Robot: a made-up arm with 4 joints. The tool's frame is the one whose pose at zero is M.
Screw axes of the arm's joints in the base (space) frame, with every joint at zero. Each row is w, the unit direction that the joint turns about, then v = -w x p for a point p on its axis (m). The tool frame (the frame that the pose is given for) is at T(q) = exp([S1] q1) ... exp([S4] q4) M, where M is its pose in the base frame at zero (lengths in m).
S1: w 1 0 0 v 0 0.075 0
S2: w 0 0 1 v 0.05 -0.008 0
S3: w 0 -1 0 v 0.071 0 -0.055
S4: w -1 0 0 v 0 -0.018 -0.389
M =
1 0 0 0.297
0 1 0 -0.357
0 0 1 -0.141
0 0 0 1
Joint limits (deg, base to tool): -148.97..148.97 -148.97..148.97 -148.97..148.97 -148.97..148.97
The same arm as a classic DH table. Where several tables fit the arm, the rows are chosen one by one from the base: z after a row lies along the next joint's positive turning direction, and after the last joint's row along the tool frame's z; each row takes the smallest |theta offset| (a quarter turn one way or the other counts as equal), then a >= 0, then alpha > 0; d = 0 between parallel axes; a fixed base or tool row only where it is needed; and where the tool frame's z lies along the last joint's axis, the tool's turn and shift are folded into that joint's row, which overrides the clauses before.
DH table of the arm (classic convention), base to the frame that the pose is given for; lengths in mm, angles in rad. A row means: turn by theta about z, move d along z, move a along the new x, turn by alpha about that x. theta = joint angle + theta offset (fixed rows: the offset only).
base (fixed): theta0 1.5708; d 75; a 0; alpha 1.5708
joint 1: theta0 0; d 8; a 50; alpha -1.5708
joint 2: theta0 -1.5708; d -4; a 47; alpha 1.5708
joint 3: theta0 -1.5708; d 439; a 53; alpha 1.5708
joint 4: theta0 -1.5708; d -242; a 32; alpha 1.5708
tool (fixed): theta0 -1.5708; d -159; a 0; alpha 0
Joint limits (rad, base to tool): -2.6..2.6 -2.6..2.6 -2.6..2.6 -2.6..2.6

